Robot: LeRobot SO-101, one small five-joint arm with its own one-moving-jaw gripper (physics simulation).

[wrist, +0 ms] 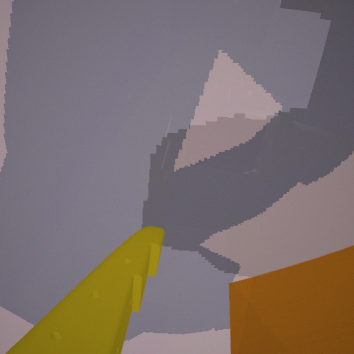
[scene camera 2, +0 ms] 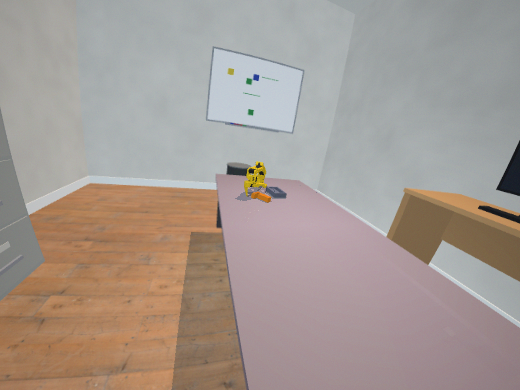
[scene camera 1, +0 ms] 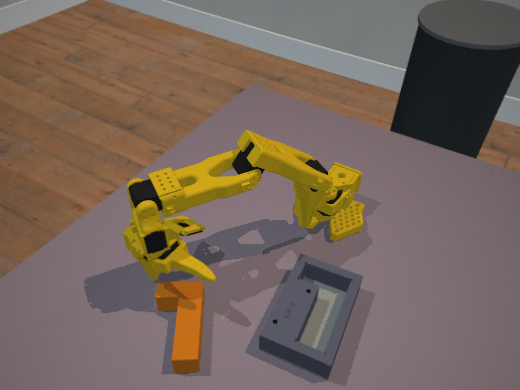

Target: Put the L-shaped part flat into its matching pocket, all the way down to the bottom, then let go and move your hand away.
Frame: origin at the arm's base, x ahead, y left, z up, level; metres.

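Seen in the pictures: hand, its tool point: (wrist: 160, 245) (scene camera 2: 247, 195) (scene camera 1: 156, 278); arm's base, origin of its link: (scene camera 2: 260, 186) (scene camera 1: 323, 223).
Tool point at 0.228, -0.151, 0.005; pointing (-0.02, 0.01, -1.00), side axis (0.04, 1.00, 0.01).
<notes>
Offsets run from my tool point to a thing's top centre, as dx, dy, dz. Level surfaces: height alone.
The orange L-shaped part @(+0.046, +0.077, +0.025) (scene camera 1: 188, 332) (scene camera 2: 261, 197) lies flat on the table, its short leg at the far end and pointing left in scene camera 1. A corner of the part shows at the lower right of the wrist view (wrist: 295, 307). The grey-blue box @(-0.062, +0.214, +0.032) (scene camera 1: 341, 325) (scene camera 2: 276, 193) with the L-shaped pocket stands right of the part, apart from it; its pocket holds no part and shows a pale floor. My gripper (scene camera 1: 209, 254) is fully open and empty, above the table just beyond the part's short leg. One notched jaw shows in the wrist view.
The arm's base (scene camera 1: 320, 200) stands on the table @(dz -0.005) (scene camera 1: 440, 280) behind the box. A dark round bin (scene camera 1: 450, 85) (scene camera 2: 238, 169) stands beyond the table's far edge. A wooden desk (scene camera 2: 425, 225) is at the right in scene camera 2. The arm casts shadows on the table.
</notes>
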